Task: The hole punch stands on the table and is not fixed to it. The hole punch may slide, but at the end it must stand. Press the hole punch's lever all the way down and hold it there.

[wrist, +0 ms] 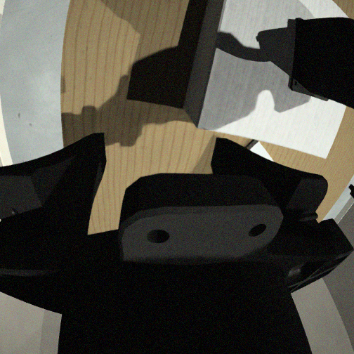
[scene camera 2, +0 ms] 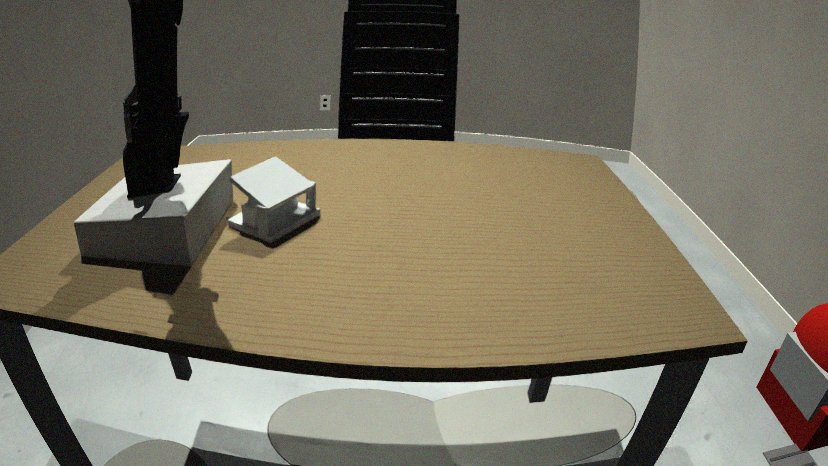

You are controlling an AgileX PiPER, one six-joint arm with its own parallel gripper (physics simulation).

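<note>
The white hole punch stands upright on the wooden table, just right of the white box in the scene view. Its broad, flat lever is raised and slanted, with a gap above the base. A small white part of the hole punch shows in the wrist view, behind the right finger. My gripper is open, with a wide gap between its fingertips and nothing between them. It is apart from the hole punch. In the scene view the gripper cannot be told from the dark arm.
The white box carries the black arm base, left of the hole punch. The arm rises above it. A black slatted rack stands behind the table. A red and grey object is at the far right, beyond the table edge.
</note>
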